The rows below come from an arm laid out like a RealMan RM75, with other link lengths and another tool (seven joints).
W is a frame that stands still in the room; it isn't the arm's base.
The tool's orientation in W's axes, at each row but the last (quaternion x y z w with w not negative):
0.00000, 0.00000, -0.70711, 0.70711
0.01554, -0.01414, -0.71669, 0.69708
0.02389, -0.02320, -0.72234, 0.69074
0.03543, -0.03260, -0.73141, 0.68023
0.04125, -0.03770, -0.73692, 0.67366
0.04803, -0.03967, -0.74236, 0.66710
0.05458, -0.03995, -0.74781, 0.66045
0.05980, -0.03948, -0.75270, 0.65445
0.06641, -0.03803, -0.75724, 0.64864
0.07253, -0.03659, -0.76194, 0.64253
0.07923, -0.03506, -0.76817, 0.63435
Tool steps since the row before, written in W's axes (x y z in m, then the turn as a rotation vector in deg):
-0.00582, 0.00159, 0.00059, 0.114, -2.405, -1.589
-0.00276, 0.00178, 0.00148, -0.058, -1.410, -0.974
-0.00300, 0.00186, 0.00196, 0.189, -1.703, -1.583
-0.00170, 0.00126, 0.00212, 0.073, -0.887, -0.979
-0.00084, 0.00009, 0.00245, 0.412, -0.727, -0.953
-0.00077, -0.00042, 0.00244, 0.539, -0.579, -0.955
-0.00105, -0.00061, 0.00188, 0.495, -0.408, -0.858
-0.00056, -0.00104, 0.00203, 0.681, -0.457, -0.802
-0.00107, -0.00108, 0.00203, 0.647, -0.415, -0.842
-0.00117, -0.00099, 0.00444, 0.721, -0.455, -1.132
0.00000, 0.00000, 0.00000, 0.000, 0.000, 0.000
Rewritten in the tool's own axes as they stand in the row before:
-0.00159, -0.00582, 0.00059, 2.405, 0.114, -1.589
-0.00171, -0.00274, 0.00159, 1.414, -0.060, -0.969
-0.00173, -0.00294, 0.00216, 1.697, 0.159, -1.593
-0.00115, -0.00158, 0.00227, 0.887, 0.043, -0.981
-0.00004, -0.00057, 0.00253, 0.697, 0.367, -0.993
0.00045, -0.00041, 0.00252, 0.536, 0.476, -1.012
0.00068, -0.00071, 0.00201, 0.369, 0.424, -0.912
0.00103, -0.00012, 0.00211, 0.390, 0.621, -0.882
0.00112, -0.00059, 0.00220, 0.356, 0.576, -0.917
0.00088, -0.00031, 0.00460, 0.402, 0.612, -1.214
0.00000, 0.00000, 0.00000, 0.000, 0.000, 0.000

